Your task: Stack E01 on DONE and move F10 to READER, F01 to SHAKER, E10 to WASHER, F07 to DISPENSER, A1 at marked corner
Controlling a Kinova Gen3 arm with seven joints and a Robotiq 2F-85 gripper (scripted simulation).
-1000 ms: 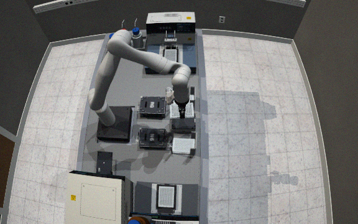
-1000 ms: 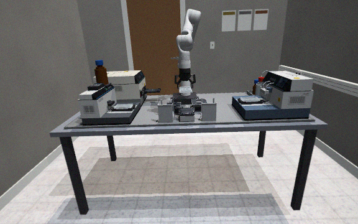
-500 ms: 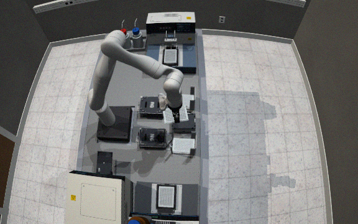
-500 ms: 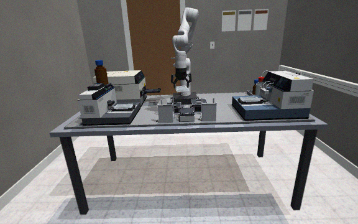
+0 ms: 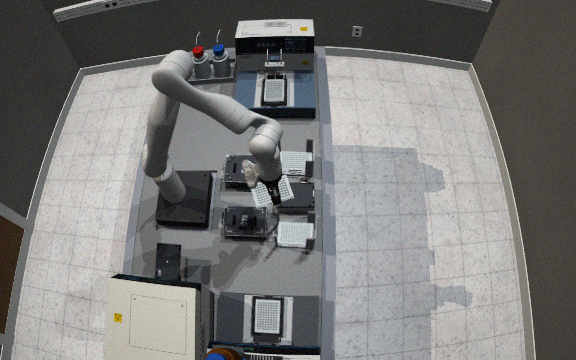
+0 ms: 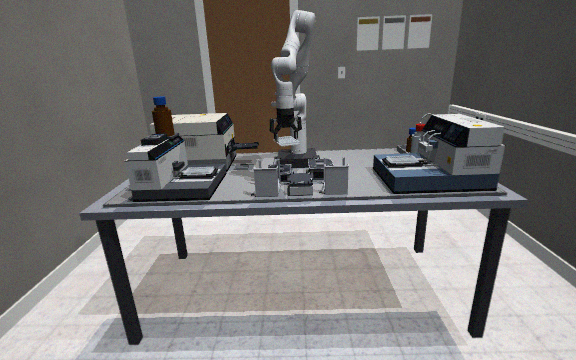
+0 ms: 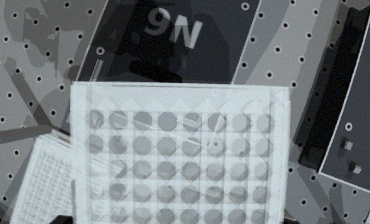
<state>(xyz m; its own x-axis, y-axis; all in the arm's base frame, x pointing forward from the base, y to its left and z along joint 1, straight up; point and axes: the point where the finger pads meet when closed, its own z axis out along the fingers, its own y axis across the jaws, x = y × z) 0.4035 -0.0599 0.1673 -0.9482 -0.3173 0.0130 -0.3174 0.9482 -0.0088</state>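
Now: the dark pull-out tray 390 mm behind my hand, 240 mm to the right of it and 110 mm below it. Also, from my hand: washer nest (530 mm to the left, 130 mm below, 20 mm behind); then regrip nest (160 mm to the left, 160 mm below, 120 mm behind).
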